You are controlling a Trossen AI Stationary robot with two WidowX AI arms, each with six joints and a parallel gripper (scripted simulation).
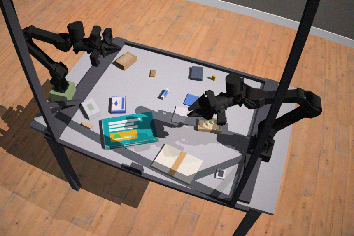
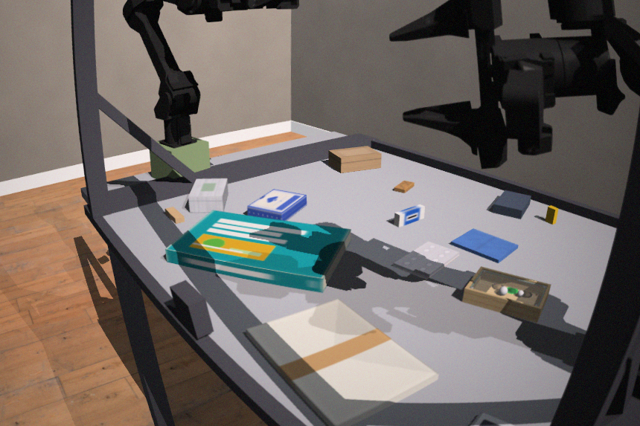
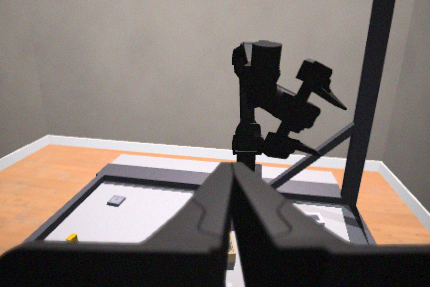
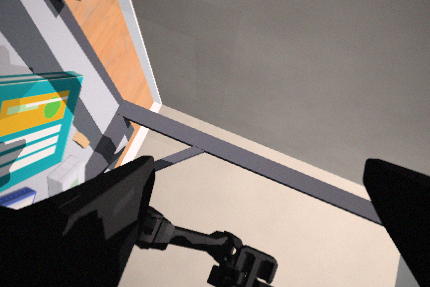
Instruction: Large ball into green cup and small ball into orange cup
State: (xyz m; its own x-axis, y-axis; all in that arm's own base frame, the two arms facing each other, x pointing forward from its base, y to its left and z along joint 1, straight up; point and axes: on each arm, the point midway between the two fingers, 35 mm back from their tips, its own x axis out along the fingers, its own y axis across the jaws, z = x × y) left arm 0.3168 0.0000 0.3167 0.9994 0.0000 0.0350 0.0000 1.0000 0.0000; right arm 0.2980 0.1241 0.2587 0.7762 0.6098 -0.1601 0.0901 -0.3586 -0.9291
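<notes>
Right now the covered wooden puzzle is 170 mm ahead of my right hand, 50 mm to the right of it and 300 mm below it.
</notes>
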